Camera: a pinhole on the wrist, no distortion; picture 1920 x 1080 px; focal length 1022.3 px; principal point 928.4 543.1 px. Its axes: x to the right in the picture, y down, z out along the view. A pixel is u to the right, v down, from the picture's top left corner.
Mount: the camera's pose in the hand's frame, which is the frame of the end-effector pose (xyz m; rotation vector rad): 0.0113 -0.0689 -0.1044 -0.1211 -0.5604 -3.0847
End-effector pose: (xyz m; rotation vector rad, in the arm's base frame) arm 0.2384 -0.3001 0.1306 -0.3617 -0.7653 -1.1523
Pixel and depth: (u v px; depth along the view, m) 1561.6 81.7 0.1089
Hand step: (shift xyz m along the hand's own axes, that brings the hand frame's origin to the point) -0.0486 0.0160 -0.0149
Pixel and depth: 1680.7 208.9 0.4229
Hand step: -0.2696 0.2122 0.2656
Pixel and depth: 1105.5 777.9 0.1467
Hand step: -0.0024 -0.0486 0.0463
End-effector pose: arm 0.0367 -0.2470 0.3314 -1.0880 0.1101 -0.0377
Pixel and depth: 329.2 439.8 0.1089
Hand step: 0.0829 -0.0210 -0.0115
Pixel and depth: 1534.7 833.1 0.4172
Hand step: -0.2019 -0.0307 0.3454
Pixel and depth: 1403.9 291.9 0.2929
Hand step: -0.1038 0.1027 0.1541
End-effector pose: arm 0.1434 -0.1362 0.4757 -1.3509 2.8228 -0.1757
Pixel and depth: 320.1 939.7 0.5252
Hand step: 0.3660 -0.0782 0.4333
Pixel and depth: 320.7 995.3 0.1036
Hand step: 0.0813 -0.0760 0.0036
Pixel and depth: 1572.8 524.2 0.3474
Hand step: -0.1810 0.0613 0.2343
